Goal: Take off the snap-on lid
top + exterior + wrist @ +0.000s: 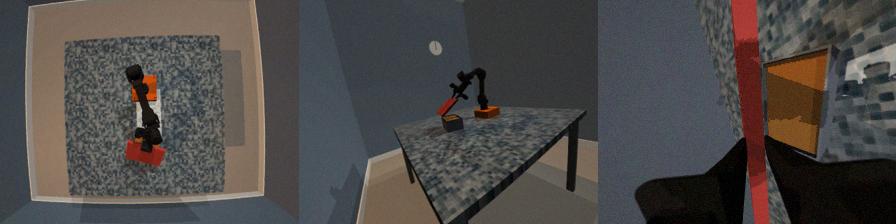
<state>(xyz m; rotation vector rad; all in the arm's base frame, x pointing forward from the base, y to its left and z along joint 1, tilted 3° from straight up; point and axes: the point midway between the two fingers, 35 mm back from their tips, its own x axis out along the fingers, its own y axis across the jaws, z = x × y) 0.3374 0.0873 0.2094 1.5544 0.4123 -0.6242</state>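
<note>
The lid lies 70 mm ahead of my gripper tip, 10 mm to the right of it and 50 mm below it. From my gripper tip the other things lie so: storage box (40 mm ahead, 190 mm below).
</note>
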